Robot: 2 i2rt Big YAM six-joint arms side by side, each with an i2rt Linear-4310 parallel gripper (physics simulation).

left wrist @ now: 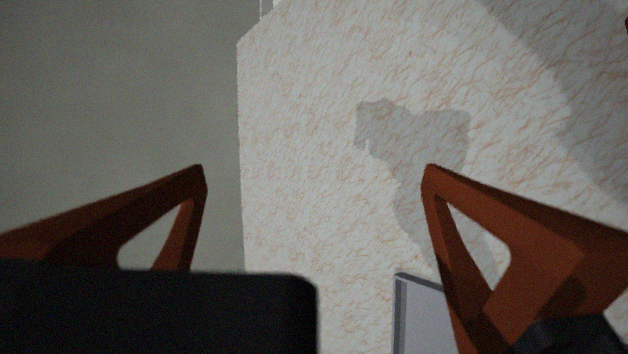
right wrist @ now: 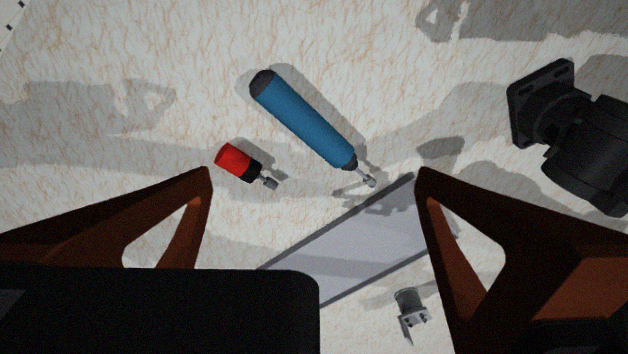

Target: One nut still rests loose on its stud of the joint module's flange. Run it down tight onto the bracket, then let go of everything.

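Places are measured from the left arm's base along level axes (x back, y right, z up), in centimetres.
Pixels of known places: left gripper, fingertip midpoint: point(left wrist: 313, 176); right gripper, fingertip midpoint: point(right wrist: 313, 178); right arm's base at its link origin: point(right wrist: 537, 105).
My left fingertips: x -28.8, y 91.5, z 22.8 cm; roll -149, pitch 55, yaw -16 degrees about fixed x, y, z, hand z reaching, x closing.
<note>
Behind a point stands the place of what it marks.
The small grey cylindrical joint module point(right wrist: 409, 300) {x -30.6, y 43.4, z 3.2 cm} stands near the bottom of the right wrist view, with a pale angled bracket point(right wrist: 416, 319) {x -32.5, y 40.4, z 6.5 cm} on its end. Small dark nuts or stud ends show on the bracket; which one is loose cannot be told. A blue-handled nut driver point(right wrist: 305, 120) {x -5.8, y 93.2, z 3.9 cm} and a short red-handled driver point(right wrist: 234, 159) {x -16.1, y 97.4, z 3.0 cm} lie on the table. My right gripper point(right wrist: 313, 178) {x -0.2, y 99.3, z 25.6 cm} is open and empty above the table, its fingertips standing apart around the drivers' socket ends in the picture. My left gripper point(left wrist: 313, 176) {x -28.8, y 91.5, z 22.8 cm} is open and empty over the table's edge. The joint module does not show in the left wrist view.
A flat grey tray point(right wrist: 350, 245) {x -24.2, y 68.1, z 0.4 cm} point(left wrist: 425, 315) {x -42.5, y 76.6, z 0.4 cm} with a dark rim lies between the drivers and the joint module. A large black part with a slotted square plate point(right wrist: 540, 100) {x 14.6, y 68.2, z 3.4 cm} is at the right. A dotted pale panel point(right wrist: 12, 12) shows at the top left corner.
</note>
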